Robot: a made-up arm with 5 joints. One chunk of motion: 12 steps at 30 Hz.
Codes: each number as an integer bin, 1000 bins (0 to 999) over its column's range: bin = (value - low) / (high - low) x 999, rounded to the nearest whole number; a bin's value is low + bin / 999 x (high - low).
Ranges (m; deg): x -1.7..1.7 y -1.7..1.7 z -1.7..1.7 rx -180..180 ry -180..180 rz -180..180
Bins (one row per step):
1: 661 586 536 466 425 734
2: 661 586 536 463 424 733
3: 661 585 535 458 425 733
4: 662 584 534 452 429 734
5: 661 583 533 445 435 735
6: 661 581 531 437 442 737
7: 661 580 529 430 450 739
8: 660 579 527 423 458 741
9: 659 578 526 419 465 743
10: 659 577 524 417 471 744
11: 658 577 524 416 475 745
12: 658 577 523 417 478 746
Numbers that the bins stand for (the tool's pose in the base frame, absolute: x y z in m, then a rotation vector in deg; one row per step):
1: 0.5496 0.2944 0.1242 -12.07 -26.85 84.50
2: 0.5496 0.2944 0.1242 -13.15 -27.21 84.14
3: 0.5496 0.2910 0.1208 -14.95 -26.85 84.14
4: 0.5531 0.2876 0.1174 -17.12 -25.41 84.50
5: 0.5496 0.2842 0.1140 -19.64 -23.24 84.86
6: 0.5496 0.2774 0.1072 -22.52 -20.72 85.59
7: 0.5496 0.2740 0.1004 -25.05 -17.84 86.31
8: 0.5462 0.2706 0.0936 -27.57 -14.95 87.03
9: 0.5428 0.2672 0.0902 -29.01 -12.43 87.75
10: 0.5428 0.2638 0.0834 -29.73 -10.27 88.11
11: 0.5394 0.2638 0.0834 -30.09 -8.83 88.47
12: 0.5394 0.2638 0.0800 -29.73 -7.75 88.83

